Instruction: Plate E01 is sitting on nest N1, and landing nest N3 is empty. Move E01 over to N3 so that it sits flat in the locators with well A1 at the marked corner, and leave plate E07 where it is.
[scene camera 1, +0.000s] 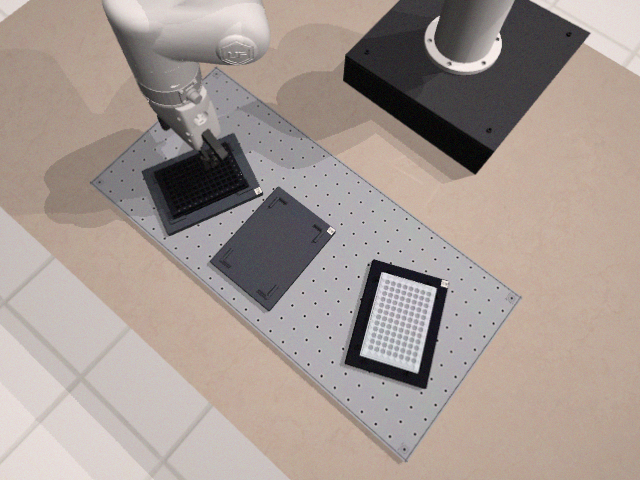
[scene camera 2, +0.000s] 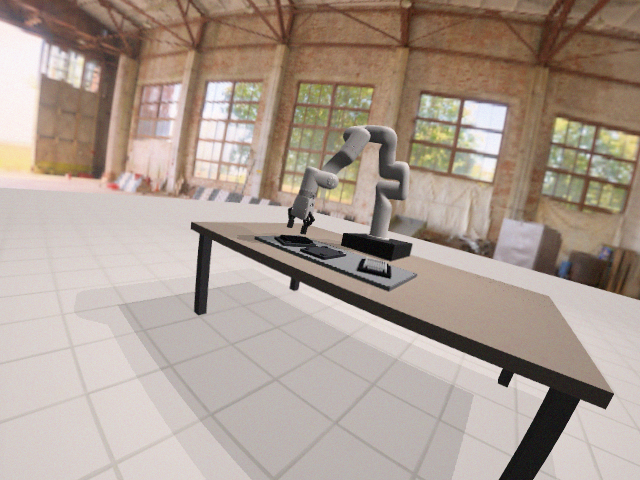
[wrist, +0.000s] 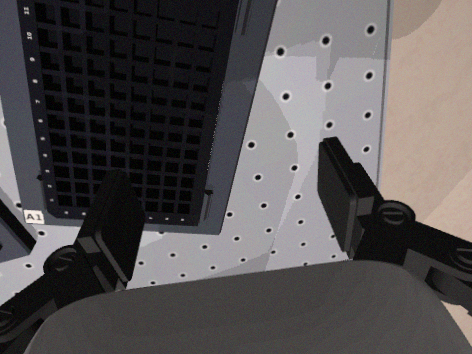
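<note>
A black well plate (scene camera 1: 201, 180) (scene camera 2: 295, 239) (wrist: 125, 115) sits in a dark nest (scene camera 1: 206, 210) (wrist: 235, 100); an A1 tag (scene camera 1: 257, 191) (wrist: 34, 217) marks one nest corner. A white well plate (scene camera 1: 398, 322) (scene camera 2: 375, 266) sits in a black nest (scene camera 1: 362, 320). An empty dark nest (scene camera 1: 273, 248) (scene camera 2: 323, 252) with corner locators lies between them. I cannot read plate or nest names. My gripper (scene camera 1: 216, 155) (scene camera 2: 297, 228) (wrist: 225, 179) is open and empty above the black plate's nest. In the wrist view, one finger overlaps the plate's low-numbered end; the other is right of the nest.
The nests stand on a grey perforated board (scene camera 1: 320, 330) (scene camera 2: 398, 281) on a brown table (scene camera 1: 558, 217) (scene camera 2: 496, 310). The arm's black base block (scene camera 1: 413, 103) (scene camera 2: 361, 244) stands behind the board. The empty nest's A1 tag (scene camera 1: 330, 230) is at its right corner.
</note>
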